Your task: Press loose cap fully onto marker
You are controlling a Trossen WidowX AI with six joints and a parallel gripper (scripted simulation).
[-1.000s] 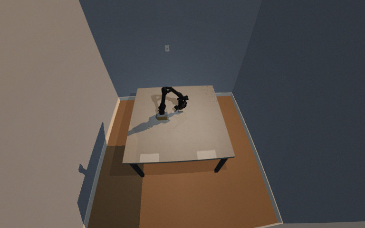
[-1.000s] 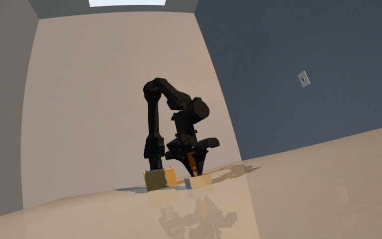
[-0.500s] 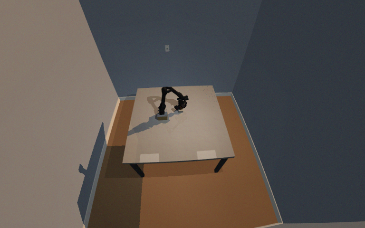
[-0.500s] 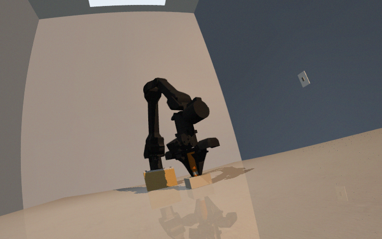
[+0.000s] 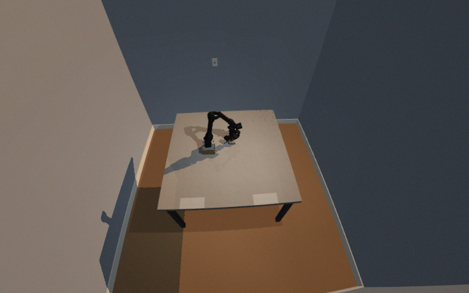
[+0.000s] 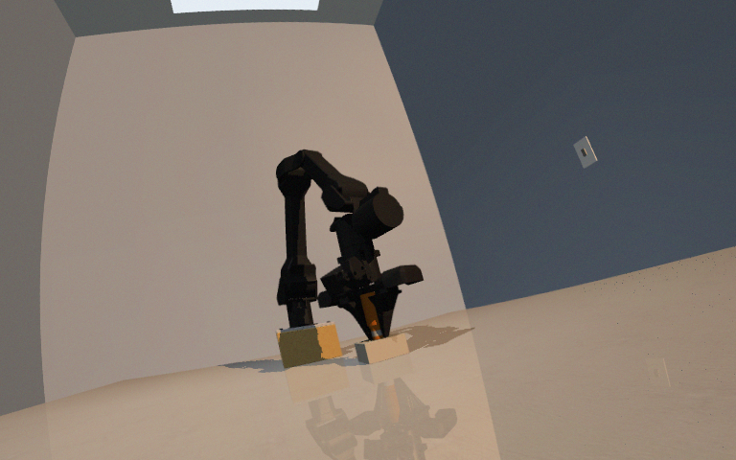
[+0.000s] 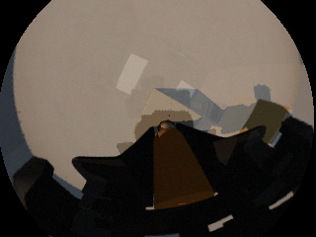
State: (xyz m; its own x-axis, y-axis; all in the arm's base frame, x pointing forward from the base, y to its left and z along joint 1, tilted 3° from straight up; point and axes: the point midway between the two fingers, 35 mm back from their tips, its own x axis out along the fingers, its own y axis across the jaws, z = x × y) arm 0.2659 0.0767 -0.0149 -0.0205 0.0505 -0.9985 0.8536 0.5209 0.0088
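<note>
Now: the tan holder block 2 cm below my gripper tip. Round my gripper tip: orange cap: 5 cm above.
</note>
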